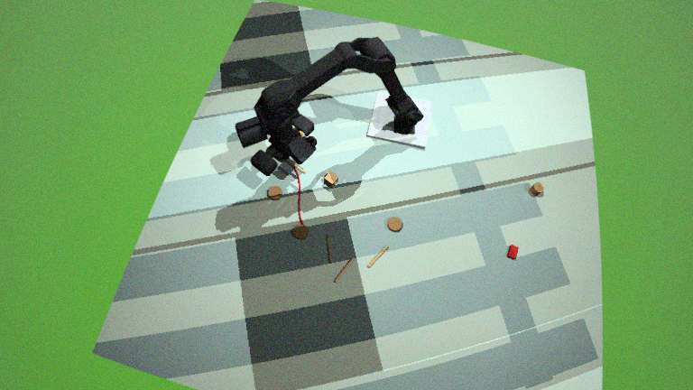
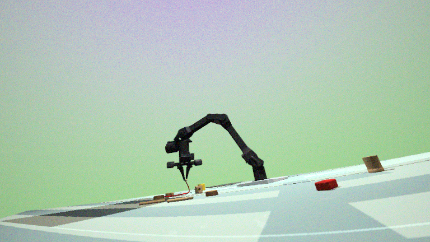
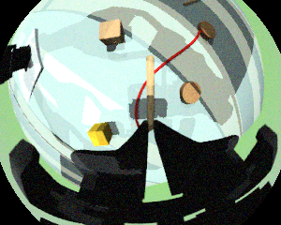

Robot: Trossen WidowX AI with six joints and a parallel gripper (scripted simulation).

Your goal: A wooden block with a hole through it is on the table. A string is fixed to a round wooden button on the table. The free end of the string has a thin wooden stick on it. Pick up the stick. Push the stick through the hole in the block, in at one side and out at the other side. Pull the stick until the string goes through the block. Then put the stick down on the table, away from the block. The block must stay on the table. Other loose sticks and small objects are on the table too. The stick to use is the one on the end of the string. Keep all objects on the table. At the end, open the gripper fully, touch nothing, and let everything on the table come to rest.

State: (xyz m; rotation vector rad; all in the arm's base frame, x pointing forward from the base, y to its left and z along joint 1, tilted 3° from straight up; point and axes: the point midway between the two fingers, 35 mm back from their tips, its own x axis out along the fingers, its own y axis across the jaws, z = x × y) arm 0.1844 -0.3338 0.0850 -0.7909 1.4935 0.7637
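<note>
Now: the yellow cube 100 mm behind my gripper tip, 10 mm to the left of it and 40 mm below it. Also, from my gripper tip: round wooden button: 190 mm ahead, 60 mm to the left, 50 mm below; thin wooden stick: 10 mm ahead, 10 mm to the left; wooden block: 30 mm ahead, 130 mm to the left, 50 mm below.
</note>
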